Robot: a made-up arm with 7 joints.
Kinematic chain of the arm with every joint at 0, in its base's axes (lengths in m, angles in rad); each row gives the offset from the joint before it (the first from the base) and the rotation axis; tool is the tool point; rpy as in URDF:
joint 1: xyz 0 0 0.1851 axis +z
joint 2: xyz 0 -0.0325 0.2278 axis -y
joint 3: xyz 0 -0.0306 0.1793 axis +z
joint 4: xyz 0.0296 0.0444 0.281 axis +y
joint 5: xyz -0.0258 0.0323 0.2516 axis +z
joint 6: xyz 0 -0.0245 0.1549 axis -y
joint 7: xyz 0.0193 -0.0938 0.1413 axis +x
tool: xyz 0 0 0 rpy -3.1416 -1.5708 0
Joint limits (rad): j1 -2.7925..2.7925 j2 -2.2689..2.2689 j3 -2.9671..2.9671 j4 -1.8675..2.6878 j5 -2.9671..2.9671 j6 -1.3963..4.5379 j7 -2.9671..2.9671
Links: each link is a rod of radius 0.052 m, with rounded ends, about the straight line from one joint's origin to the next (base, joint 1, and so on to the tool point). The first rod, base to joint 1, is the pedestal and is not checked.
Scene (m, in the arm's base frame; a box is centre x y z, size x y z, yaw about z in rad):
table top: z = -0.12
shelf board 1: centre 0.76 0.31 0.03 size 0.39 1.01 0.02 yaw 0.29
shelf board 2: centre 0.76 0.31 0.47 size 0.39 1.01 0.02 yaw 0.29
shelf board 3: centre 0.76 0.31 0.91 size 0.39 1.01 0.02 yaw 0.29
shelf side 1: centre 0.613 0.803 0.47 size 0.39 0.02 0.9 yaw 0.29
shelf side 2: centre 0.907 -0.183 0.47 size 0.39 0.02 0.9 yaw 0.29
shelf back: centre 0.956 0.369 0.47 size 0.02 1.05 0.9 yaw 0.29
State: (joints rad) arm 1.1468 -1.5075 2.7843 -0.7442 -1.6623 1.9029 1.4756
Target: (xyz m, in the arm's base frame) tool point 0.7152 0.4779 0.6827
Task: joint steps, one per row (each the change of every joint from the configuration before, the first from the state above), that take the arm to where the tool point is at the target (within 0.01 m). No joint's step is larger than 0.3 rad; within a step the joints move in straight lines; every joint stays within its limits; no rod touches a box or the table.
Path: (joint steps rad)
1: 0.1000 0.0712 0.0592 -0.2382 0.1094 0.1229 0.0000
2: 0.0999 0.0711 0.0592 -0.2383 0.1094 0.1228 0.0000
3: 0.1000 0.0712 0.0592 -0.2382 0.1094 0.1229 0.0000
4: 0.0013 0.2249 -0.0185 0.0522 -0.0114 0.0238 0.0000
5: 0.0013 0.2248 -0.0185 0.0523 -0.0113 0.0238 0.0000
6: 0.0013 0.2249 -0.0184 0.0522 -0.0114 0.0239 0.0000
7: 0.0013 0.2249 -0.0185 0.0522 -0.0113 0.0238 0.0000
8: -0.1016 -0.1896 -0.0636 0.2253 -0.1093 -0.1820 0.0000
9: -0.1016 -0.1895 -0.0636 0.2252 -0.1093 -0.1820 0.0000
10: -0.1016 -0.1895 -0.0636 0.2253 -0.1093 -0.1821 0.0000
11: -0.1016 -0.1896 -0.0636 0.2252 -0.1093 -0.1820 0.0000

